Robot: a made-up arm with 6 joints.
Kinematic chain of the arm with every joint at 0, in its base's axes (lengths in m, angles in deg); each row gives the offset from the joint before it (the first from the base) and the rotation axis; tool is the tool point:
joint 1: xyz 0 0 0.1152 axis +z
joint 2: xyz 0 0 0 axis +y
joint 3: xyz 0 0 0.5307 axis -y
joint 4: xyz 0 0 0 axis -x
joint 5: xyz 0.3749 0 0 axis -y
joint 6: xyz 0 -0.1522 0 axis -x
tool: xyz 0 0 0
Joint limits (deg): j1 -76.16..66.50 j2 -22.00..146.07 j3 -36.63..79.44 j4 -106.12..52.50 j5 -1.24..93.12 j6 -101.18..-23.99
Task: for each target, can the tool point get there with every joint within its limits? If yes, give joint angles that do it. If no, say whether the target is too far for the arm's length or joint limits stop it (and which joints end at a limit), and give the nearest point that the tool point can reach.
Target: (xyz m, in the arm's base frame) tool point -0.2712 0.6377 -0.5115
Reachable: no: joint limits stop it (at a limit: joint 1, joint 4) | nearest point 0.1513 0.4540 -0.5115 | short by 0.461 m
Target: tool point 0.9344 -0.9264 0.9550
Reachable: no: too far | nearest point 0.5562 -0.5515 0.6151 | short by 0.632 m
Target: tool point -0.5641 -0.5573 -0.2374
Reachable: no: joint limits stop it (at a limit: joint 1) | nearest point -0.0506 -0.4308 -0.2374 | short by 0.529 m
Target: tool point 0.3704 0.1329 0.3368
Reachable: yes | joints 30.53 13.07 -15.30 -61.04 28.49 -68.35
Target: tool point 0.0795 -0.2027 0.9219
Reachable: yes | joints -61.35 -7.98 57.93 -79.62 11.49 -36.68
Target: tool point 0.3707 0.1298 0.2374
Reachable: yes | joints 24.50 23.96 -18.66 -76.47 84.30 -59.71
